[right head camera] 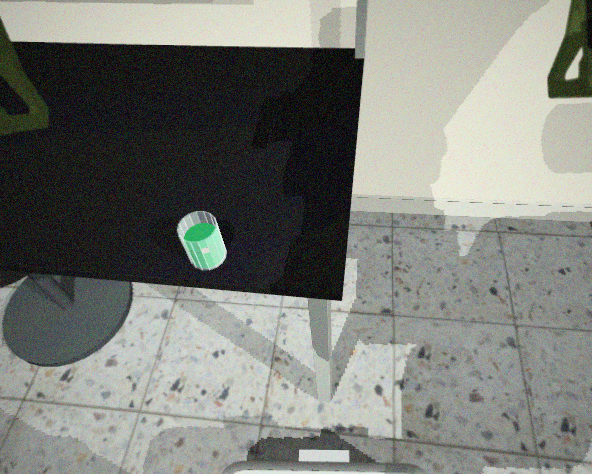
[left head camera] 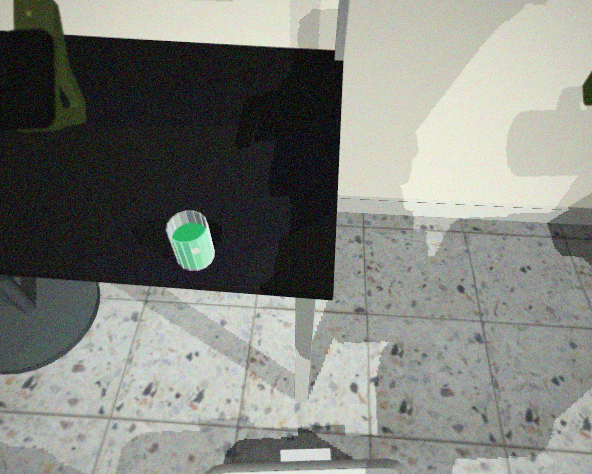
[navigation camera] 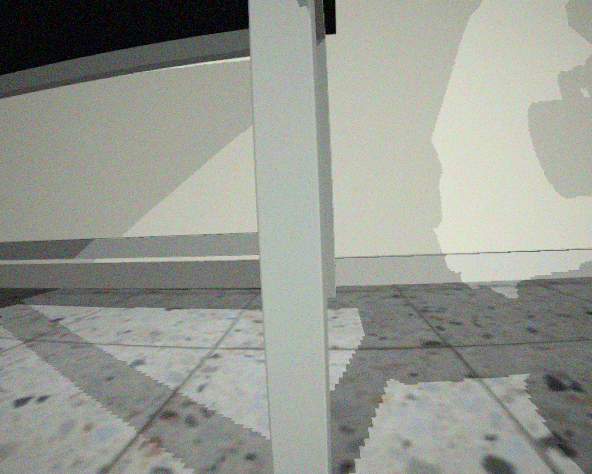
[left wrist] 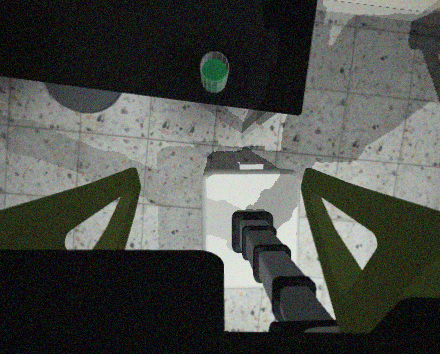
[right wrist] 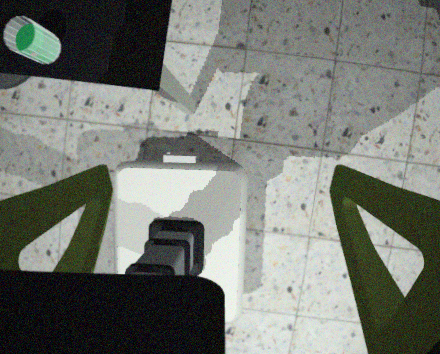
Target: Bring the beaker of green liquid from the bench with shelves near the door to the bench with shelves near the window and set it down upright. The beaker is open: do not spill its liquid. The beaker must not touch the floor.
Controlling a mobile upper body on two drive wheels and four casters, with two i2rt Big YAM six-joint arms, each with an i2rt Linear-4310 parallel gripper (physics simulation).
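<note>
The open glass beaker of green liquid (left head camera: 192, 247) (right head camera: 205, 247) (left wrist: 214, 77) (right wrist: 39, 45) stands upright on the black bench top (left head camera: 150, 165) (right head camera: 125, 165) (left wrist: 125, 45) (right wrist: 107, 50), near its front edge and its right end. My left gripper (left wrist: 220, 177) is open and empty, in front of the bench in its wrist view. One of its fingers also shows at the upper left of the head views. My right gripper (right wrist: 221, 177) is open and empty, right of the beaker in its wrist view; part of it shows at the upper right of the head views. Neither gripper touches the beaker. The window-side bench does not show.
A pale bench leg (left head camera: 304, 335) (right head camera: 321, 345) (navigation camera: 292, 240) stands close ahead under the bench's right end. A round dark stool base (left head camera: 55, 330) (right head camera: 75, 325) (left wrist: 87, 97) lies at the left. A pale wall (left head camera: 380, 125) (navigation camera: 390, 150) stands behind. My white base (left wrist: 225, 190) (right wrist: 145, 185) is below the grippers.
</note>
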